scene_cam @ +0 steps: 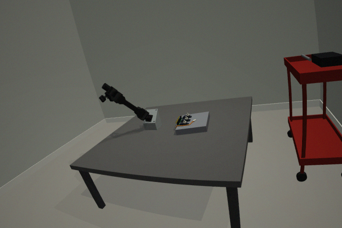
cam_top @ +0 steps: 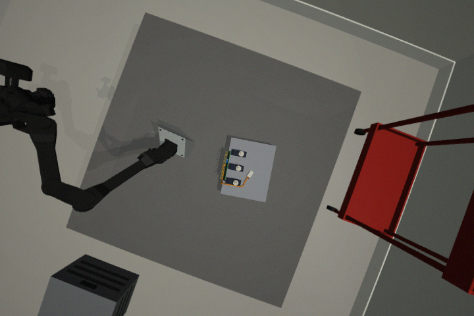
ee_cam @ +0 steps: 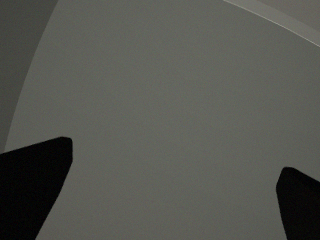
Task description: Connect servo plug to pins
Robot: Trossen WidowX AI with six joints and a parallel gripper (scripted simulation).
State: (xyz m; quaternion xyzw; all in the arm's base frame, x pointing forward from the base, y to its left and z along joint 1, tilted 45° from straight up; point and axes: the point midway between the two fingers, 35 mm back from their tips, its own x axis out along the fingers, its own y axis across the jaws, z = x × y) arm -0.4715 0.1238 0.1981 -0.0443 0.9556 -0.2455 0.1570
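My gripper tip is now 92 cm short of the grey printed holder, 14 cm to the right of it and 34 cm above it. The rest, counted from my gripper tip: blue band (76 cm ahead, 12 cm to the left, 29 cm below).
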